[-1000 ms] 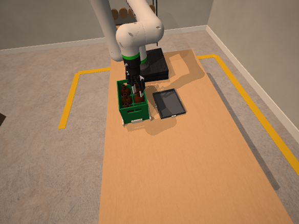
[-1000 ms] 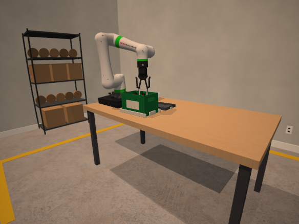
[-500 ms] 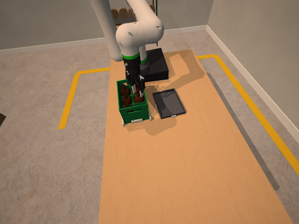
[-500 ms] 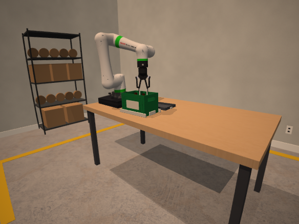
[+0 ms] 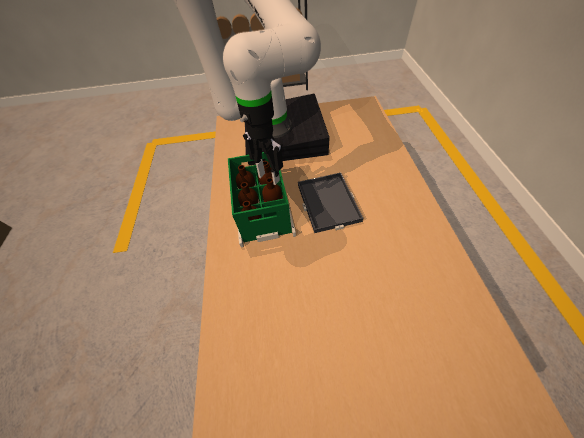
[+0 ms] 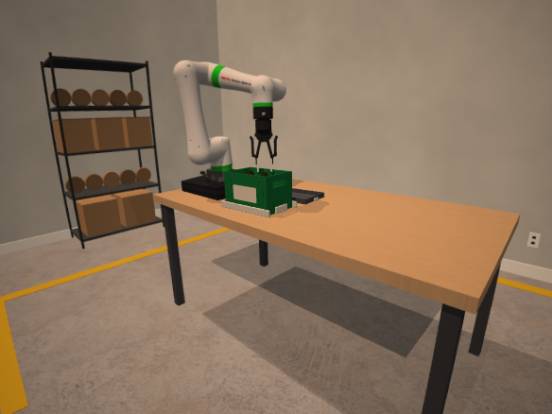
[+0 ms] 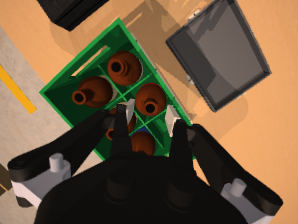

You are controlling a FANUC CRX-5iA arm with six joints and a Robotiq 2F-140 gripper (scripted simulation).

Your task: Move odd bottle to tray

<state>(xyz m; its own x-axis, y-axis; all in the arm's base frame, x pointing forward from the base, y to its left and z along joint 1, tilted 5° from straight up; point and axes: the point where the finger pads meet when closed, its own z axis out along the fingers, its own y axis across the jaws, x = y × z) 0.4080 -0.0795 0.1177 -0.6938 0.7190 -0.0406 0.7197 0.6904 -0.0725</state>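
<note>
My gripper is now 5 cm to the left of the green crate and 12 cm above it. The rest, counted from my hand: dark grey tray: 3 cm ahead, 22 cm to the left, 19 cm below; glass bottle: 9 cm behind, 11 cm below.
</note>
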